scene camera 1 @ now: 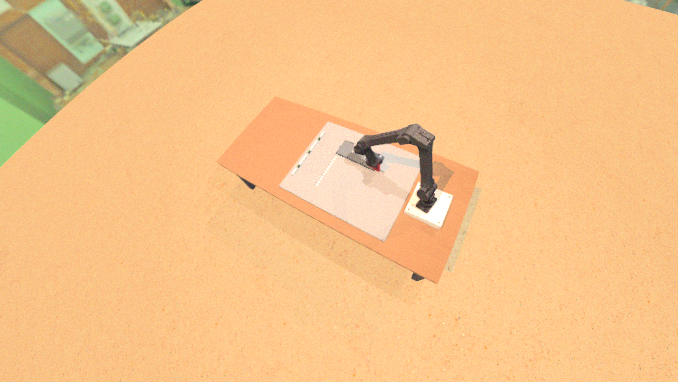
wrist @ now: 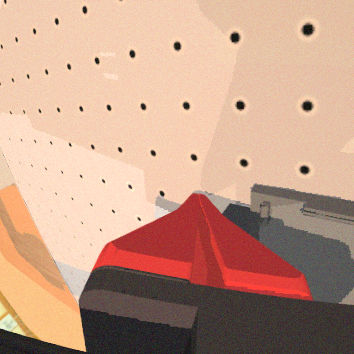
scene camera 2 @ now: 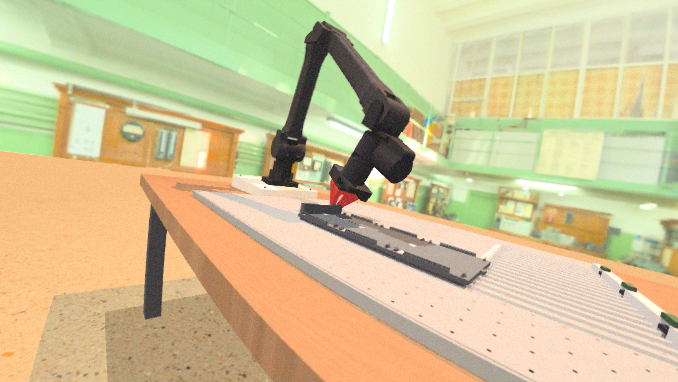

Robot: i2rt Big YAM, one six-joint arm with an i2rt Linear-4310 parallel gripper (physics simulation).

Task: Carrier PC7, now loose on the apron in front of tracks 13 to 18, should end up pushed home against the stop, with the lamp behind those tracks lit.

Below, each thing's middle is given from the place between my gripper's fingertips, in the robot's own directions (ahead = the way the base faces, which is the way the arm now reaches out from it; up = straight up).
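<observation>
Carrier PC7 point(scene camera 2: 453, 264): from my hand, 180 mm ahead, 20 mm to the right, 10 mm above.
</observation>
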